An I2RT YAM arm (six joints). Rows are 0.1 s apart.
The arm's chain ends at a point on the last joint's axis. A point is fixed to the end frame.
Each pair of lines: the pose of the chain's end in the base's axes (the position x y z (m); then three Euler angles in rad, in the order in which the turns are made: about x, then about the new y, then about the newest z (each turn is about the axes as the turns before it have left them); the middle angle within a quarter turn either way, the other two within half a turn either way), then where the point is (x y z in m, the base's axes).
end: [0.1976 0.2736 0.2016 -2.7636 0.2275 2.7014]
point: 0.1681 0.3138 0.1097
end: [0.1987 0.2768 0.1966 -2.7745 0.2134 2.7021]
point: 0.1678 0.3159 0.1047
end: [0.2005 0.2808 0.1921 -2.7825 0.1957 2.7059]
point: 0.1678 0.3191 0.1005
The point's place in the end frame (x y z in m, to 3 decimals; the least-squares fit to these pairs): 0.045 0.025 0.091
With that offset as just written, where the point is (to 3 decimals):
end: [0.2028 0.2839 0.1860 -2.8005 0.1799 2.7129]
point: 0.169 0.321 0.094
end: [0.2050 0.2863 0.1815 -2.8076 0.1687 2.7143]
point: 0.170 0.322 0.090
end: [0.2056 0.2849 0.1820 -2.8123 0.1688 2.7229]
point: 0.170 0.321 0.090
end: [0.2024 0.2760 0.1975 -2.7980 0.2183 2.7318]
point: 0.172 0.314 0.105
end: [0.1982 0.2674 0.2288 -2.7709 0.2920 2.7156]
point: 0.175 0.308 0.135
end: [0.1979 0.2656 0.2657 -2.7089 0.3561 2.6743]
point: 0.181 0.311 0.173
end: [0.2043 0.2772 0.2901 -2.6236 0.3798 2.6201]
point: 0.190 0.328 0.200
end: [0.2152 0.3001 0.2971 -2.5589 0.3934 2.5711]
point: 0.203 0.354 0.209
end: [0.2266 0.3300 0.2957 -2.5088 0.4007 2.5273]
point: 0.215 0.387 0.209
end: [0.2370 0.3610 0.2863 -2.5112 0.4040 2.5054]
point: 0.226 0.417 0.199
